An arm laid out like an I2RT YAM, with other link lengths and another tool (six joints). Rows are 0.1 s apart.
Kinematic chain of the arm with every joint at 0, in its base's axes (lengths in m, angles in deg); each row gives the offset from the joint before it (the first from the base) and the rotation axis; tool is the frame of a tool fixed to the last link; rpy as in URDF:
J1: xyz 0 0 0.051 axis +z
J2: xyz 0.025 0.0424 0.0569 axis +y
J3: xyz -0.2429 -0.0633 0 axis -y
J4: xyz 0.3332 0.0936 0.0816 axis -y
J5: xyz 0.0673 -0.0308 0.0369 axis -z
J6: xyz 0.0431 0 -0.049 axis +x
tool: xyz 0.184 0.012 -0.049 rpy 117.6 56 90
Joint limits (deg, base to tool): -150..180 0..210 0..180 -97..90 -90..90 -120..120
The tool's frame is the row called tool.
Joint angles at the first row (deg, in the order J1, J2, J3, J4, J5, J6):
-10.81, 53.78, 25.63, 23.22, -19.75, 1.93
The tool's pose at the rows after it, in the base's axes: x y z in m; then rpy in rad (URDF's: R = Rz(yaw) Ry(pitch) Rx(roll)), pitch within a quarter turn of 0, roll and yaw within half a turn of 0:
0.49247 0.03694 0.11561 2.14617 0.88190 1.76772
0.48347 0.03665 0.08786 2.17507 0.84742 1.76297
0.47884 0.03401 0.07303 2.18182 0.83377 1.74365
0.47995 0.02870 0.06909 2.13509 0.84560 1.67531
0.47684 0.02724 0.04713 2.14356 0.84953 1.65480
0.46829 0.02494 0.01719 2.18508 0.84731 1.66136
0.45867 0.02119 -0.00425 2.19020 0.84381 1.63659
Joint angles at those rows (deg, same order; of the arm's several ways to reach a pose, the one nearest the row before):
-10.37, 52.49, 20.45, 28.47, -17.47, 4.27
-9.91, 52.40, 16.47, 31.11, -15.60, 5.93
-9.69, 52.73, 14.20, 33.41, -14.04, 6.74
-9.19, 54.55, 12.71, 38.63, -11.62, 6.81
-8.23, 58.69, 11.00, 44.20, -9.10, 6.66
-7.73, 63.31, 9.02, 49.23, -7.18, 6.57
-7.47, 67.85, 6.98, 55.62, -5.30, 6.90

